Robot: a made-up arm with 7 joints.
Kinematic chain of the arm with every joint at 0, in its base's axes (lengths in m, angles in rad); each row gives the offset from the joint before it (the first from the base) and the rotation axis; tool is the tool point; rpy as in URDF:
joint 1: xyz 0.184 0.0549 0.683 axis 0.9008 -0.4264 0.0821
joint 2: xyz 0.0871 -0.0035 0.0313 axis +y
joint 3: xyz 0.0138 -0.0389 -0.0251 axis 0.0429 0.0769 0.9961
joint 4: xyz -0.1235 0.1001 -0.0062 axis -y
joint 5: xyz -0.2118 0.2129 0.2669 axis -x
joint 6: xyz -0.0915 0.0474 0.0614 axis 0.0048 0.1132 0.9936
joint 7: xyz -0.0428 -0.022 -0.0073 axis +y
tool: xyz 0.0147 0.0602 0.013 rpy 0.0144 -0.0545 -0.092
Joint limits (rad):
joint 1: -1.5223..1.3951
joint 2: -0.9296..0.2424
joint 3: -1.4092..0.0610
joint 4: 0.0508..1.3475
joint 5: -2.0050..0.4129
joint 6: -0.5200..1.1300
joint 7: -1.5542..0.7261
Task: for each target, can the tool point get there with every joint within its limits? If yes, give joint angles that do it. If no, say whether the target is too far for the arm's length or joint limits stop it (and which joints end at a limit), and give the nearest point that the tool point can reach.
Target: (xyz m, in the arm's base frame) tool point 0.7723 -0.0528 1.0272
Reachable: no: joint limits stop it (at a limit: joint 2, joint 3, joint 4, joint 5, joint 6, joint 7) | nearest point 0.5061 0.1983 1.2159 | short by 0.412 m
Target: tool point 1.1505 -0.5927 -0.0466
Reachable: no: too far | nearest point 0.5215 -0.1320 0.0313 | short by 0.784 m
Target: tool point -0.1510 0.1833 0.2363
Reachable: yes | joints -0.5364 -0.4976 -0.2274 1.1870 -1.5212 -0.1665 -0.8039
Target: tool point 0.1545 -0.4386 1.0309
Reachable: no: joint limits stop it (at a limit: joint 1, joint 3, joint 4, joint 5, joint 6) | nearest point 0.0283 -0.2072 1.2779 | short by 0.361 m
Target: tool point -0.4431 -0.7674 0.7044
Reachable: no: too far | nearest point -0.2134 -0.3821 0.5071 | short by 0.490 m
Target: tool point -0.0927 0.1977 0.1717
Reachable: yes | joints -1.2943 -0.6405 -0.7403 0.7279 -1.3263 0.1980 -0.0807
